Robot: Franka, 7 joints.
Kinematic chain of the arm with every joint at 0, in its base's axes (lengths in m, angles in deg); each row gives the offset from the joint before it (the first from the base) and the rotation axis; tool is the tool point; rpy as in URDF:
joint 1: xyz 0 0 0.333 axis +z
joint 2: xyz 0 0 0 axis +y
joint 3: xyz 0 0 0.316 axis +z
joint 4: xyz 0.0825 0 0 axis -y
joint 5: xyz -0.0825 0 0.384 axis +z
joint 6: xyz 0 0 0 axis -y
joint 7: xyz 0.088 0 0 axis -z
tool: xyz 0 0 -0.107 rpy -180 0 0
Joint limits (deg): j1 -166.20..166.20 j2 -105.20..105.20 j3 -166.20..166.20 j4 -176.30..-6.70 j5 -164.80..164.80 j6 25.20..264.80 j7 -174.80..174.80
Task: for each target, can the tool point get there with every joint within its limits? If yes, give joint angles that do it. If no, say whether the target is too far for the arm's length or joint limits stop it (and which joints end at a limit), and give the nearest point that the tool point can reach.
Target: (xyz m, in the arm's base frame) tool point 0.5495 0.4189 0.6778
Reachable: yes | joints 48.42 53.46 -9.73 -30.41 53.45 220.95 -8.52
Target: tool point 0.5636 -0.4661 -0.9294
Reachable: no: too far | nearest point 0.3728 -0.3083 -0.3215 | short by 0.656 m
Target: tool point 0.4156 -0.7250 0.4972
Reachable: yes | joints -72.58 72.71 71.27 -29.12 19.61 171.05 82.15
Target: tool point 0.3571 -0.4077 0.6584
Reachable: yes | joints 81.51 -53.01 -100.47 -67.67 -113.81 243.85 -144.66
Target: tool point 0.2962 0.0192 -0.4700
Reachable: no: joint limits stop it (at a limit: joint 2) | nearest point 0.2939 0.0191 -0.3606 | short by 0.109 m
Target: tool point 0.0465 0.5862 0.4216
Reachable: yes | joints 132.78 11.13 -55.49 -124.81 -42.20 183.45 142.96
